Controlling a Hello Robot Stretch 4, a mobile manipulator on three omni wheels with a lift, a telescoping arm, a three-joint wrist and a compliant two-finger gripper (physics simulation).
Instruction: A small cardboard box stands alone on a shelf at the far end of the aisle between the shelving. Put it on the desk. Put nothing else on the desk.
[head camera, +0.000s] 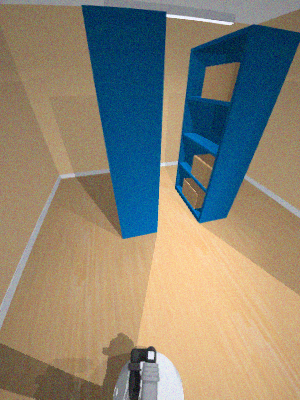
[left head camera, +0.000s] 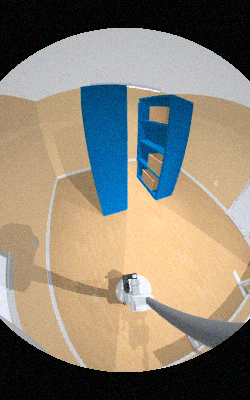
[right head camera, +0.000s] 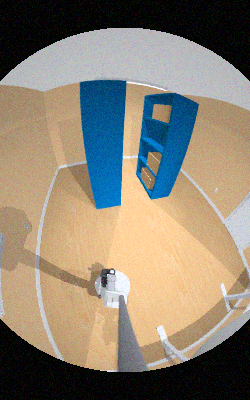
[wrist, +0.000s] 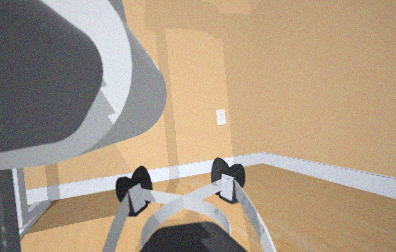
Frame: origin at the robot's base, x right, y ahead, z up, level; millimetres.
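Seen in the pictures: gripper, fingertip midpoint: (left head camera: 128, 304) (wrist: 181, 176).
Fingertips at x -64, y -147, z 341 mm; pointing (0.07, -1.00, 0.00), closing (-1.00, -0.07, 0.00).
A point is followed by its place in that frame.
Two tall blue shelving units stand ahead, the left one (head camera: 132, 125) {z 1282, x -210, y 1293 mm} (left head camera: 106, 150) {z 1112, x -227, y 1288 mm} (right head camera: 103, 145) {z 1101, x -207, y 1294 mm} showing its plain end panel and the right one (head camera: 252, 100) {z 1440, x 772, y 1610 mm} (left head camera: 179, 145) {z 1107, x 865, y 1641 mm} (right head camera: 177, 145) {z 1114, x 812, y 1623 mm} showing compartments, with a narrow aisle between them. The right unit holds a large cardboard box (head camera: 220, 82) {z 1559, x 532, y 1807 mm} (left head camera: 158, 115) {z 1530, x 524, y 1829 mm} (right head camera: 161, 113) {z 1537, x 529, y 1816 mm} high up and smaller ones (head camera: 203, 170) {z 691, x 546, y 1762 mm} (head camera: 192, 194) {z 240, x 509, y 1878 mm} low down. I cannot make out the lone small box. White legs of the desk (right head camera: 163, 337) {z -2, x 703, y -908 mm} show at the lower right; its top is not clearly visible. My gripper (wrist: 181, 176) {z 341, x -64, y -147 mm} is open and empty, far from the shelving.
Wooden floor (head camera: 200, 300) {z -27, x 433, y 585 mm} lies between my base and the shelving. A white door (left head camera: 242, 202) {z 517, x 2466, y 831 mm} (right head camera: 240, 220) {z 414, x 2499, y 731 mm} is at the right edge. White baseboards run along the tan walls. In the wrist view, a wall plate (wrist: 221, 117) {z 371, x -282, y -1777 mm} is on the wall beyond the fingers.
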